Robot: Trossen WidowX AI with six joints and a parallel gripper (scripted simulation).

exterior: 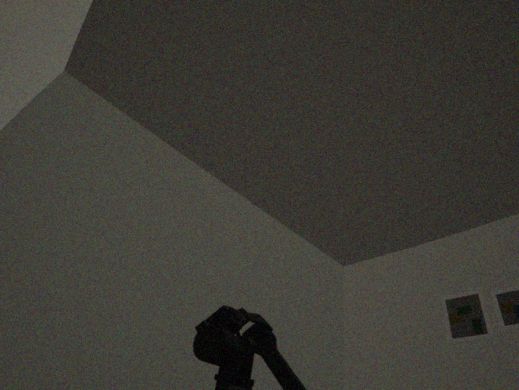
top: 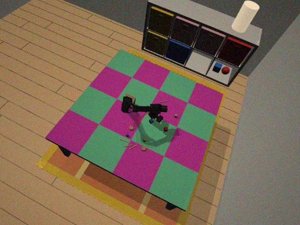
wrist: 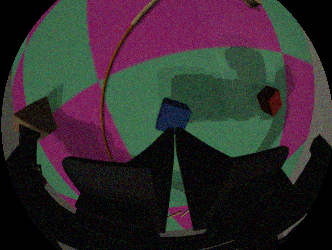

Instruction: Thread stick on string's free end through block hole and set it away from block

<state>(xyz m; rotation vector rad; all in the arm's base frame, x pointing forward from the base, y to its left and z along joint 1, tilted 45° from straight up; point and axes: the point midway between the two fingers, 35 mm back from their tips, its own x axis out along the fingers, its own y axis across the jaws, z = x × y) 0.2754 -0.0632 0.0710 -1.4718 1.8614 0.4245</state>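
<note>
Now: the blue cube 40 mm below my gripper tip. From my gripper tip the other things lie so: thin wooden stick (140 mm to the left, 60 mm below, 20 mm ahead); then round wooden button (140 mm to the right, 140 mm behind, 50 mm below); then red cube (150 mm ahead, 40 mm below, 30 mm to the right).
</note>
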